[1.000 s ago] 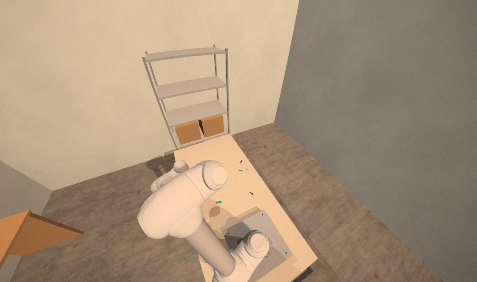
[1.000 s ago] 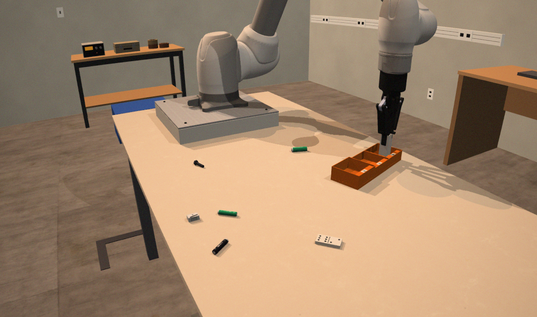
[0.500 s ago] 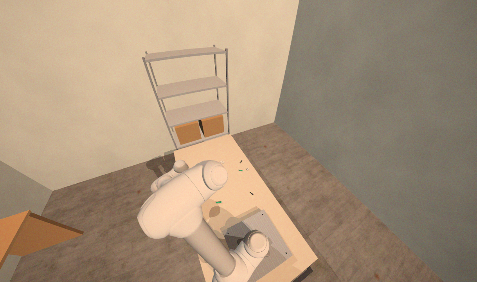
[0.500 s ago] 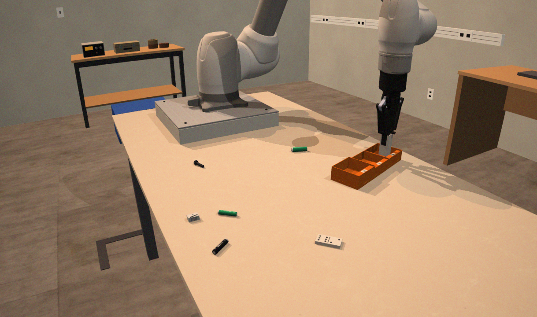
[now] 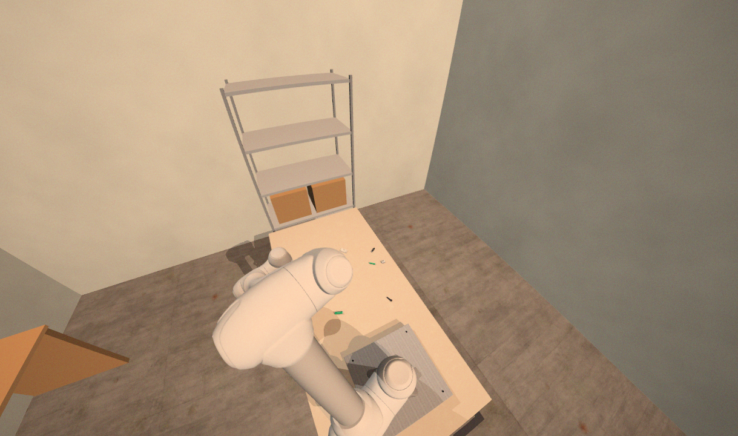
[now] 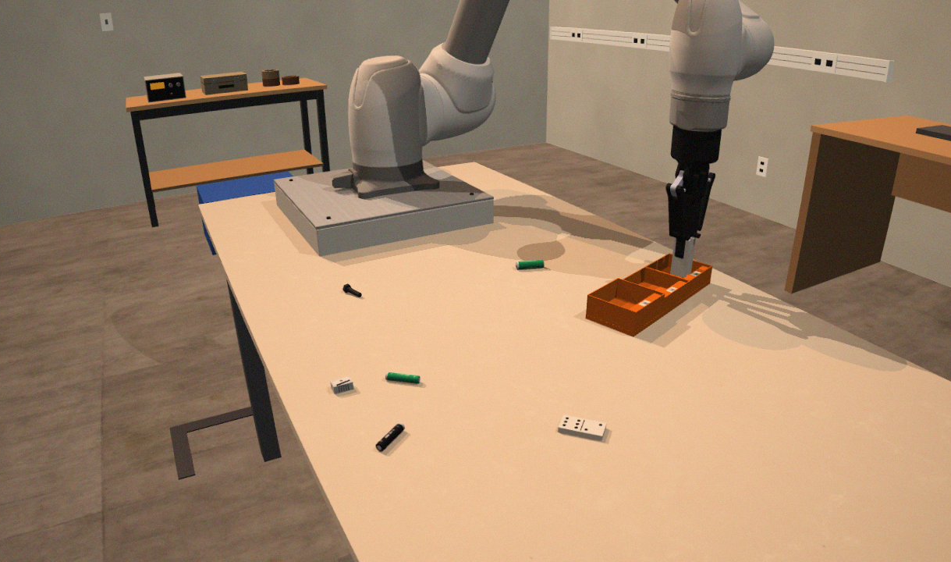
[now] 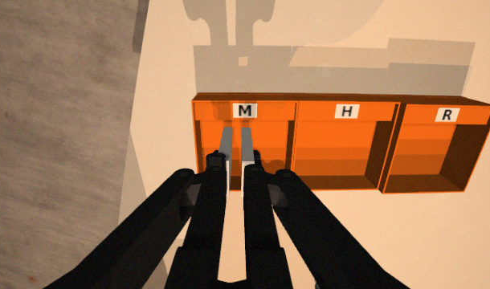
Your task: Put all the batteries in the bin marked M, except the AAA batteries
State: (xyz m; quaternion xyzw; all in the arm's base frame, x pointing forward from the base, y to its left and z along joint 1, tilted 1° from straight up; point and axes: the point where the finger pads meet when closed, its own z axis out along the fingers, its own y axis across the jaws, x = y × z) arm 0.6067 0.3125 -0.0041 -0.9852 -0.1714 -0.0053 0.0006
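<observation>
Now: hand 17 cm past the green battery, 20 cm to the left of it and 4 cm above it. From my hand the other things lie so: small black bolt 21 cm behind, 51 cm to the right, 4 cm below; then white domino 26 cm ahead, 37 cm to the right, 4 cm below; then orange three-compartment tray 3 cm ahead, 9 cm to the right, 3 cm below.
</observation>
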